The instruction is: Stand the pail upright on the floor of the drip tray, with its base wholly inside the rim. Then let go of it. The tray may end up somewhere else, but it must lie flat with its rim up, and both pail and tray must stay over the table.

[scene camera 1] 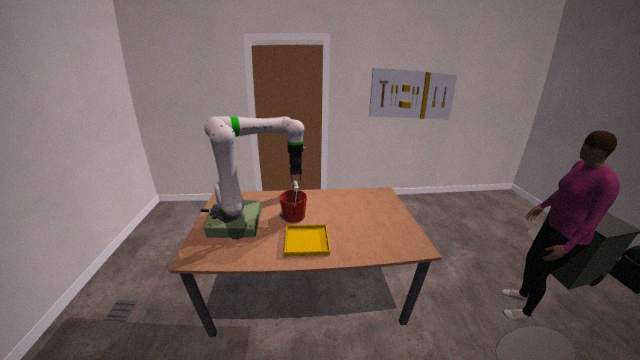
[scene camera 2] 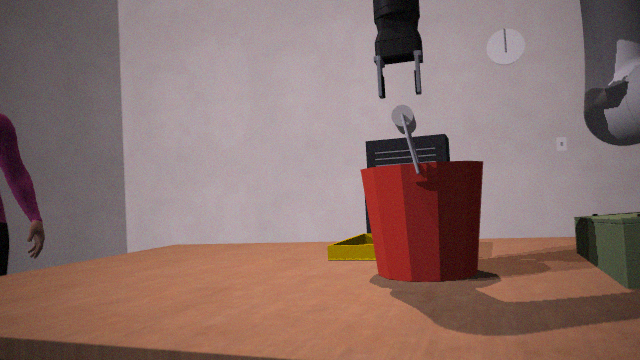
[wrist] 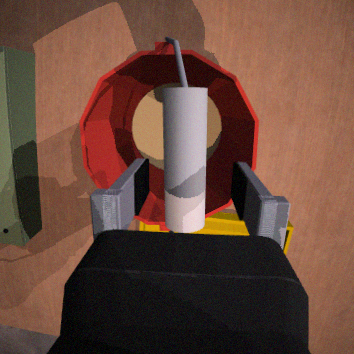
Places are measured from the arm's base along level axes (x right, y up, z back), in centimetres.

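Pixels of known places: gripper, fingertip midpoint: (scene camera 1: 296, 180) (scene camera 2: 400, 95) (wrist: 189, 177).
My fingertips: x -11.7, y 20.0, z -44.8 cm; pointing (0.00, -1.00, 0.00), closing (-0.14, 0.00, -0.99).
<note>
Ahead of a thing's pixels: the offset from my fingertips to its top centre. Level surfaces: height alone.
The red pail (scene camera 1: 293, 207) (scene camera 2: 425, 225) (wrist: 102, 155) stands upright on the table, beside and behind the tray in the first scene view. Its bail is raised and leans a little, with a pale grip tube @(dx +0.0, dy -2.5, dz +0.5 cm) (scene camera 1: 296, 185) (scene camera 2: 403, 116) (wrist: 185, 145) at the top. The yellow drip tray @(dx +26.5, dy -25.3, dz -7.6 cm) (scene camera 1: 307, 254) (scene camera 2: 350, 252) (wrist: 220, 225) lies flat, rim up; the pail hides part of it in the second scene view and in the wrist view. My gripper (scene camera 1: 296, 178) (scene camera 2: 400, 95) (wrist: 189, 177) is open and empty, pointing down just above the grip tube, with its fingers to either side in the wrist view.
The green robot base (scene camera 1: 233, 230) (scene camera 2: 605, 245) (wrist: 22, 150) stands on the wooden table @(dy -28.2 cm) (scene camera 1: 370, 220) (scene camera 2: 200, 295) (wrist: 310, 125), left of the pail in the first scene view. A person (scene camera 1: 575, 210) (scene camera 2: 17, 175) stands on the floor off the table's right end.
</note>
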